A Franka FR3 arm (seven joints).
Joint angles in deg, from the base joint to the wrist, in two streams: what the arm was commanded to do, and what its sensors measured. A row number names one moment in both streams.
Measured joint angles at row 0:
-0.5 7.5 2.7 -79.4 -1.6 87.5 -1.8
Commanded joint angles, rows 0 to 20:
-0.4 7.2 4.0 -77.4 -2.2 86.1 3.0
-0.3 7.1 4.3 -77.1 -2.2 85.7 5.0
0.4 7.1 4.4 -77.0 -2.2 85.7 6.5
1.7 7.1 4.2 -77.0 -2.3 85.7 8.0
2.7 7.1 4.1 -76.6 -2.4 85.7 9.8
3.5 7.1 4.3 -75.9 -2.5 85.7 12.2
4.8 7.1 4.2 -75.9 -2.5 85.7 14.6
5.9 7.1 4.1 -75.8 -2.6 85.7 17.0
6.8 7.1 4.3 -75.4 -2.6 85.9 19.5
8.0 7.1 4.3 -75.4 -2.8 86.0 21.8
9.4 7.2 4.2 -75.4 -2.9 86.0 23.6
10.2 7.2 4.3 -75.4 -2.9 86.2 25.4
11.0 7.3 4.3 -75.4 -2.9 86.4 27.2
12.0 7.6 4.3 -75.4 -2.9 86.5 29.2
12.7 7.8 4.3 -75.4 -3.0 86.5 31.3
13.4 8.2 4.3 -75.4 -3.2 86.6 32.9
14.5 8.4 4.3 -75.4 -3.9 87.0 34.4
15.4 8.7 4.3 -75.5 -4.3 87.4 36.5
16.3 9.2 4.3 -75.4 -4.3 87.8 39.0
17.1 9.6 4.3 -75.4 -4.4 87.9 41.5
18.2 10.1 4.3 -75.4 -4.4 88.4 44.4
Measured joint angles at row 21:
15.6 8.5 4.4 -75.9 -3.1 86.9 36.9
